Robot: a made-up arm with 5 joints.
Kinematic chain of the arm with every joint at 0, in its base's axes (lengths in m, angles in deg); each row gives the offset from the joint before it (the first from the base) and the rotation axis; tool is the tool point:
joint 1: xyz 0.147 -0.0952 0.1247 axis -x
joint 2: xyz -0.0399 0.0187 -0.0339 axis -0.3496 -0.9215 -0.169
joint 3: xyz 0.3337 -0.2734 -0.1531 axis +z
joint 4: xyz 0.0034 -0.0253 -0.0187 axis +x
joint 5: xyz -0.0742 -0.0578 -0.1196 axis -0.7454 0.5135 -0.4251
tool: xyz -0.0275 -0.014 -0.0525
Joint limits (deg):
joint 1: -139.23..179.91
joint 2: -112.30..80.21
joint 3: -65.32..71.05
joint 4: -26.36..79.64
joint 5: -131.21..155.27
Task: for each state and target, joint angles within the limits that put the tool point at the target. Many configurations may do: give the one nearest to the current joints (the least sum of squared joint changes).
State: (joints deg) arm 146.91 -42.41 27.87 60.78 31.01
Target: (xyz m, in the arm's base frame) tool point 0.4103 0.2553 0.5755
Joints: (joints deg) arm 178.12 -8.87 60.98 10.29 32.20
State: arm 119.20 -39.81 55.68 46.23 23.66
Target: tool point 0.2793 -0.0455 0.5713
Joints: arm 149.53 -4.41 50.49 68.33 22.07
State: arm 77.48 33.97 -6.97 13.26 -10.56
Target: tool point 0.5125 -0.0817 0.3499
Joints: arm 95.17 46.58 -36.32 57.34 -19.93
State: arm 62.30 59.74 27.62 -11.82 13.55
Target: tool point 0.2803 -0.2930 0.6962
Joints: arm 36.04 76.35 43.35 -26.36 13.49
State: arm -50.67 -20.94 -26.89 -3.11 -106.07
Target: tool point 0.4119 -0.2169 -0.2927
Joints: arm -34.88 12.31 -7.48 -10.78 -98.78
